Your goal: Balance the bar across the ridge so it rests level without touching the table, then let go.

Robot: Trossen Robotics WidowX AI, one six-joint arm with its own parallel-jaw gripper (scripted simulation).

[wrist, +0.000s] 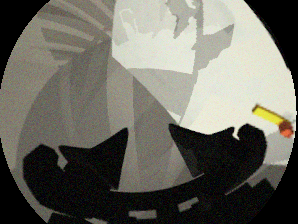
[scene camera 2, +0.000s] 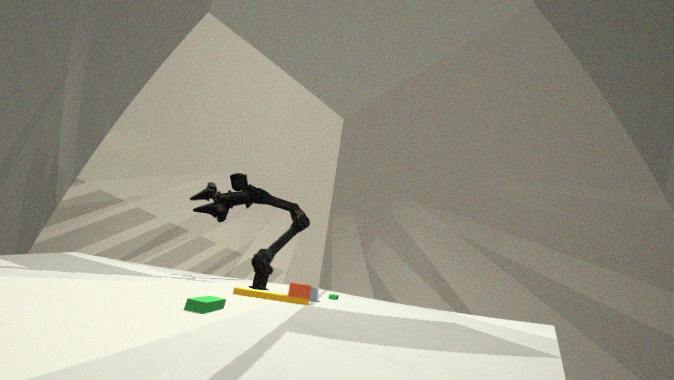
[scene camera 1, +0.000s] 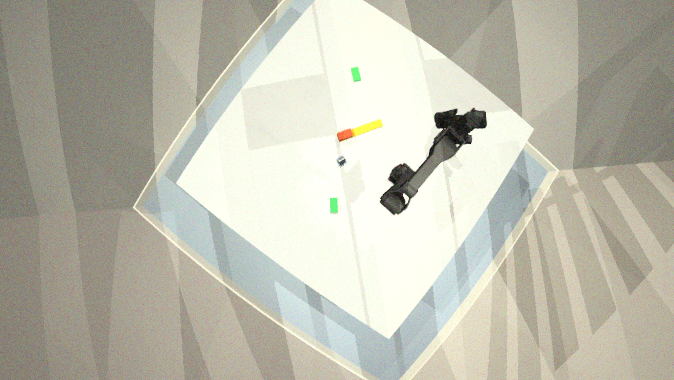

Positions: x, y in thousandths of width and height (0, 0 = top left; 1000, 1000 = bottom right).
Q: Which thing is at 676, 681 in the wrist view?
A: My gripper.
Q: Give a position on a bar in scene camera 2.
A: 443, 772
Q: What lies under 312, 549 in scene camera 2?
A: My gripper.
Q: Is my gripper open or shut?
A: Open.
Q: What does my gripper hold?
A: Nothing.
